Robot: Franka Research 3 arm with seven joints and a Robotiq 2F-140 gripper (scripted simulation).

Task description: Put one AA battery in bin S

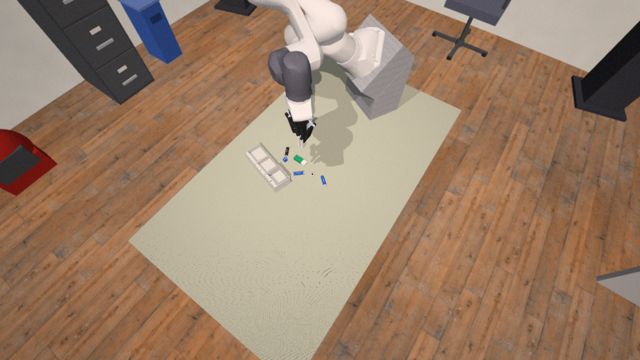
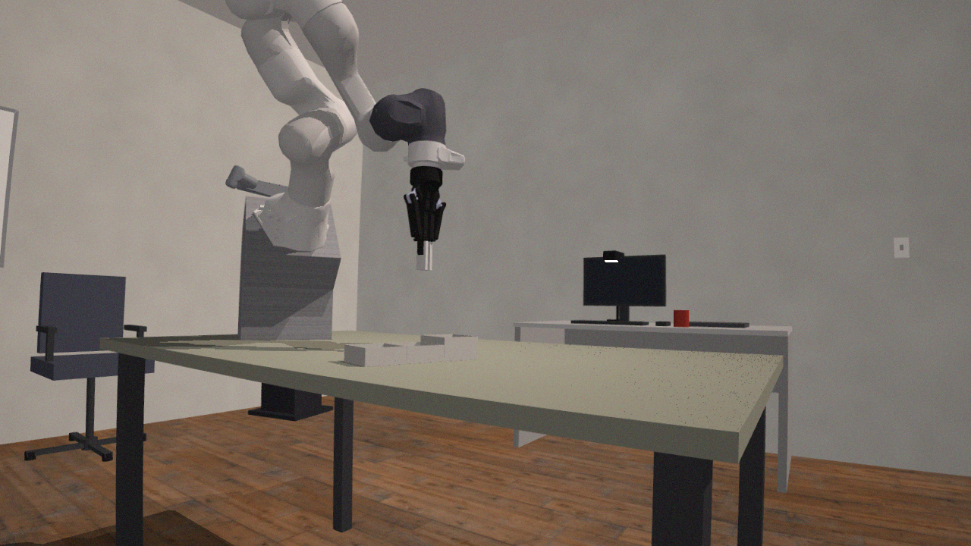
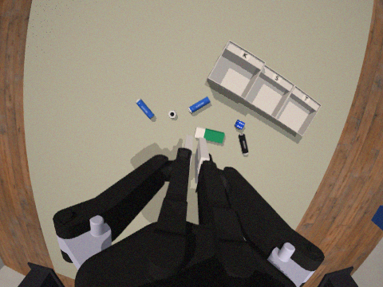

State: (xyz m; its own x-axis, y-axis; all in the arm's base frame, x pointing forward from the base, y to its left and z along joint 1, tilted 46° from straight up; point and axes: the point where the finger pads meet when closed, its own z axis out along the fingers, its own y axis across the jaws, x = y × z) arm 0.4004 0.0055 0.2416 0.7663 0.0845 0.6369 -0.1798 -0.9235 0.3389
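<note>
The bin tray is 6 cm ahead of my hand, 16 cm to the right of it and 20 cm below it. Also, from my hand: black AA battery 6 cm behind, 11 cm to the right, 21 cm below; then white ring 2 cm ahead, 5 cm to the left, 22 cm below; then blue die 1 cm behind, 10 cm to the right, 21 cm below.
</note>
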